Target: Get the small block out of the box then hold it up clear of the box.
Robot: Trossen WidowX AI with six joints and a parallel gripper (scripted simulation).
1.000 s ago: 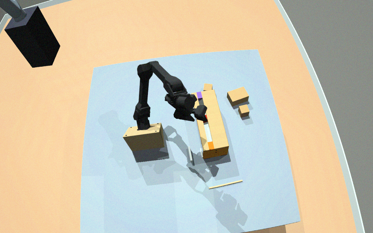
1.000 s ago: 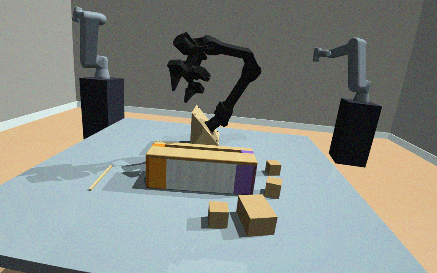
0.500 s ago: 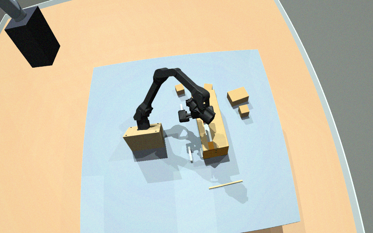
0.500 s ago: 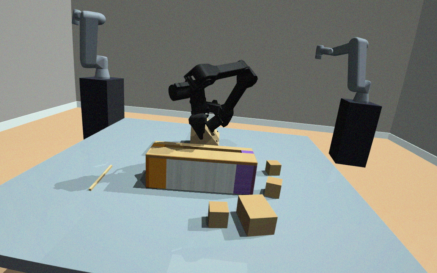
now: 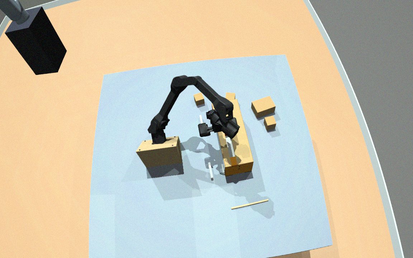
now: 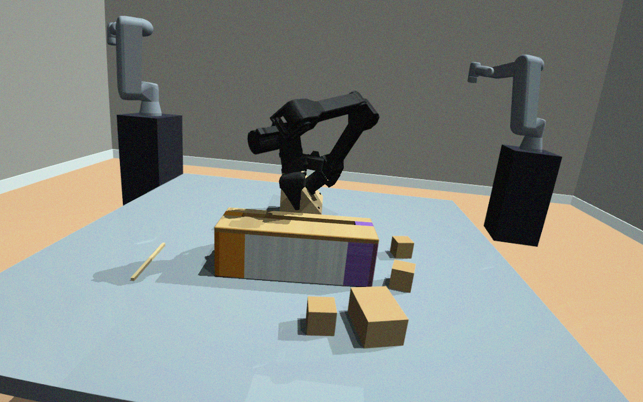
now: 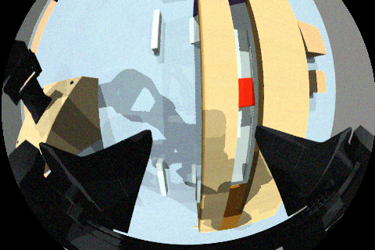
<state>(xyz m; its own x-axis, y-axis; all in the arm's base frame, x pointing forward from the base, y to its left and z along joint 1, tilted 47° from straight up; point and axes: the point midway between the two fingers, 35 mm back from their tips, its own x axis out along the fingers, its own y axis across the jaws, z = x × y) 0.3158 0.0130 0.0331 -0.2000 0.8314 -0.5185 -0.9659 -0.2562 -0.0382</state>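
Now: gripper tip 70 mm above the red block, 40 mm to the right of it and 40 mm short of it. The rest, counted from my gripper tip: thin wooden stick: 340 mm to the right, 170 mm ahead, 150 mm below.
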